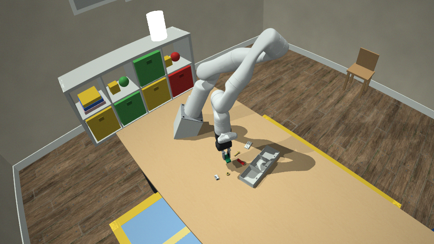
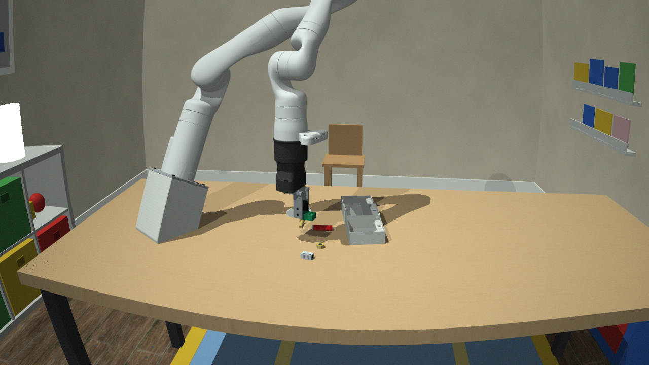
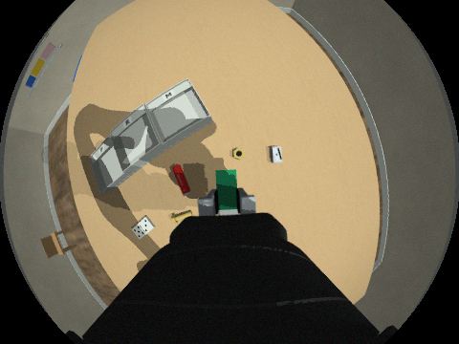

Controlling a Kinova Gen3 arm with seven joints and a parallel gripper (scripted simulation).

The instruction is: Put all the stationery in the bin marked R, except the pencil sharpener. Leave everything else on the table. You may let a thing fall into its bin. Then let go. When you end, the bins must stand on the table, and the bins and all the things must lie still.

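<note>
Right now my hand is 10 mm past the green eraser and 10 mm above it. The rest, counted from my hand: brass nut (50 mm ahead, 30 mm to the right, 70 mm below); then brass bolt (30 mm behind, 90 mm to the left, 70 mm below); then red cylinder (30 mm ahead, 70 mm to the left, 70 mm below).
</note>
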